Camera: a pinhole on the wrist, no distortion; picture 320 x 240 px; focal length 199.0 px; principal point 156.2 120.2 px. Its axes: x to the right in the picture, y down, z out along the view. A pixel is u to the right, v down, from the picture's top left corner.
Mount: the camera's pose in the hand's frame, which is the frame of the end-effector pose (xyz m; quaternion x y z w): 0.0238 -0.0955 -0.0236 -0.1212 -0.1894 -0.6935 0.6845
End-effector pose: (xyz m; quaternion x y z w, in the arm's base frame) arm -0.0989 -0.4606 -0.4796 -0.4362 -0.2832 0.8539 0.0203
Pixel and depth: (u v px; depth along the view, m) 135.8 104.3 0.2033
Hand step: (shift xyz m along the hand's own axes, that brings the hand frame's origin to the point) -0.0102 0.0103 0.1487
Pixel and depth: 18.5 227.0 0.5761
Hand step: 0.2924 0.5143 0.3538
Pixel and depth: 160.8 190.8 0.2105
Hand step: 0.0788 -0.0090 0.1749
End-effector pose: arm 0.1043 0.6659 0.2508 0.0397 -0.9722 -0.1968 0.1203
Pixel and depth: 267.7 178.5 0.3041
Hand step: 0.0790 -0.1183 0.3312
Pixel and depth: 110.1 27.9 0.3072
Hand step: -0.1436 0.0992 0.2083
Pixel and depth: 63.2 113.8 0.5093
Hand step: -0.0309 0.3377 0.3309
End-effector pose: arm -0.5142 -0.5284 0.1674 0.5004 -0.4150 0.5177 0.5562
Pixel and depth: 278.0 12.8 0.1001
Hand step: -0.0412 -0.1084 0.0873
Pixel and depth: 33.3 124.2 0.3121
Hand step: 0.0081 0.2125 0.1752
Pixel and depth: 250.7 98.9 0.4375
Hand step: -0.0697 -0.0961 0.4539
